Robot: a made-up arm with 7 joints.
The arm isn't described. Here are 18 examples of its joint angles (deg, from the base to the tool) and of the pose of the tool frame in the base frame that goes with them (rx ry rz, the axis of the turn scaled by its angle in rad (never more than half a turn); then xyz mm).
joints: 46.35 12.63 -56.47 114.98 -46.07 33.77 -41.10
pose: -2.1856 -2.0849 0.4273 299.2 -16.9 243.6
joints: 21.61 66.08 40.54 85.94 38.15 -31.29 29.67
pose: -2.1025 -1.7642 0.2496 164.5 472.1 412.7
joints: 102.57 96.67 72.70 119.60 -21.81 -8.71 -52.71
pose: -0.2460 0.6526 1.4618 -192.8 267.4 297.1
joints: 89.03 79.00 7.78 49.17 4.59 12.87 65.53
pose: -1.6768 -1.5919 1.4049 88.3 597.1 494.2
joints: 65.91 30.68 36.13 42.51 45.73 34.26 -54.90
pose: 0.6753 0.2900 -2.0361 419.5 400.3 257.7
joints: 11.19 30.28 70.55 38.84 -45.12 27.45 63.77
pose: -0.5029 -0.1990 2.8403 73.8 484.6 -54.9
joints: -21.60 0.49 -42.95 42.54 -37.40 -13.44 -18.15
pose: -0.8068 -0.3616 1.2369 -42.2 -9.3 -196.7
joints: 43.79 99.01 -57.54 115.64 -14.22 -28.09 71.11
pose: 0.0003 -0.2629 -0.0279 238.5 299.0 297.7
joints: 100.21 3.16 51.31 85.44 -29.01 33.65 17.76
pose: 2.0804 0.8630 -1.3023 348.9 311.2 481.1
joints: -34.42 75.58 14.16 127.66 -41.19 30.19 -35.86
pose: -0.8592 -2.2361 0.0487 148.2 279.3 269.4
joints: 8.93 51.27 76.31 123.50 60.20 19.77 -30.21
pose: 1.9305 1.3434 -0.8016 47.6 356.6 342.5
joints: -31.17 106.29 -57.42 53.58 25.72 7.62 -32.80
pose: 0.6810 -1.3706 0.6336 88.0 583.4 266.8
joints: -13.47 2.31 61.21 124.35 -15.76 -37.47 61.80
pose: -1.0211 -1.4791 0.8203 41.9 278.3 172.1
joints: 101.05 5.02 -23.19 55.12 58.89 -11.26 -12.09
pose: 2.8856 0.0117 -1.0177 471.4 43.4 589.0
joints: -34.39 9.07 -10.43 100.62 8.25 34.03 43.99
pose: -0.7098 0.6052 1.9304 29.4 103.5 -62.4
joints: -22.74 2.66 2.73 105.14 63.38 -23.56 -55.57
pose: 0.6583 0.3729 -1.9571 112.4 95.8 0.4
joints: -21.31 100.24 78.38 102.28 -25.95 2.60 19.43
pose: -0.4713 -2.4313 -0.0934 107.8 303.7 599.5
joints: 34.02 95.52 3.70 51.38 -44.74 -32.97 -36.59
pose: -0.2943 -2.5135 -0.1953 123.9 546.7 496.6
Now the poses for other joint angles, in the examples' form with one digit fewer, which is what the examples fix.
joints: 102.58 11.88 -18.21 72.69 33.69 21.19 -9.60
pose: -2.689 -0.779 0.980 397 105 616
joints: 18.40 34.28 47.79 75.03 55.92 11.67 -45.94
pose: 0.896 0.747 -1.553 221 430 139
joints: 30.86 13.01 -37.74 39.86 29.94 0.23 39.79
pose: -1.164 0.189 1.630 405 116 -86
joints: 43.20 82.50 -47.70 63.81 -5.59 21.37 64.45
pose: 0.170 -0.622 1.521 284 521 278
